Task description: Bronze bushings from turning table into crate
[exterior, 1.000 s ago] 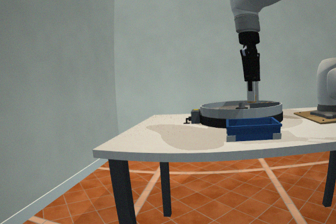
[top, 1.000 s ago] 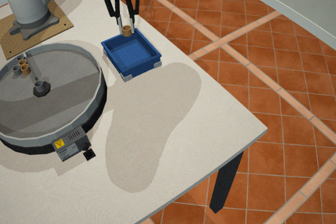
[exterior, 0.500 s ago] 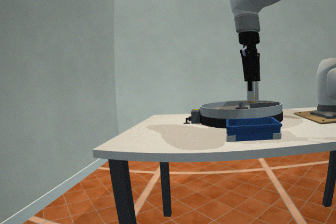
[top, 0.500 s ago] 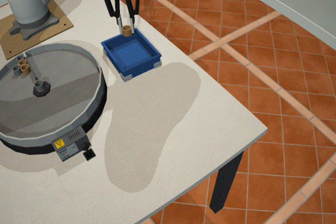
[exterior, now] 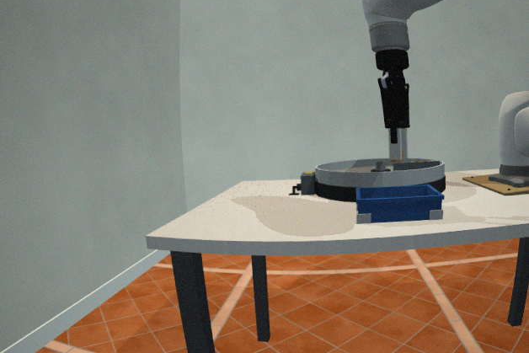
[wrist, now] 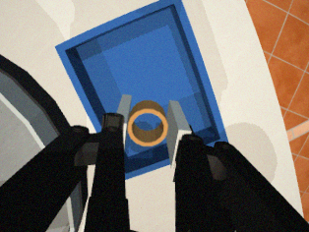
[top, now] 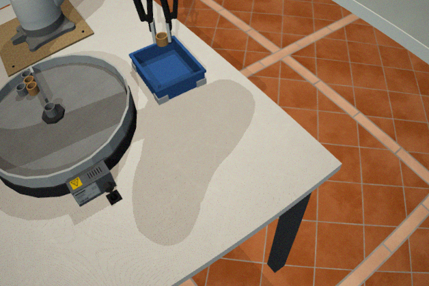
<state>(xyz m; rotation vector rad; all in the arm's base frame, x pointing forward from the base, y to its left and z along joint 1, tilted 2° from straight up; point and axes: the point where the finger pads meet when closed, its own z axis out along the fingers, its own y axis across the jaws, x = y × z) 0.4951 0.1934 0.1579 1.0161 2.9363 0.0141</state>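
The crate is 130 mm below my hand.
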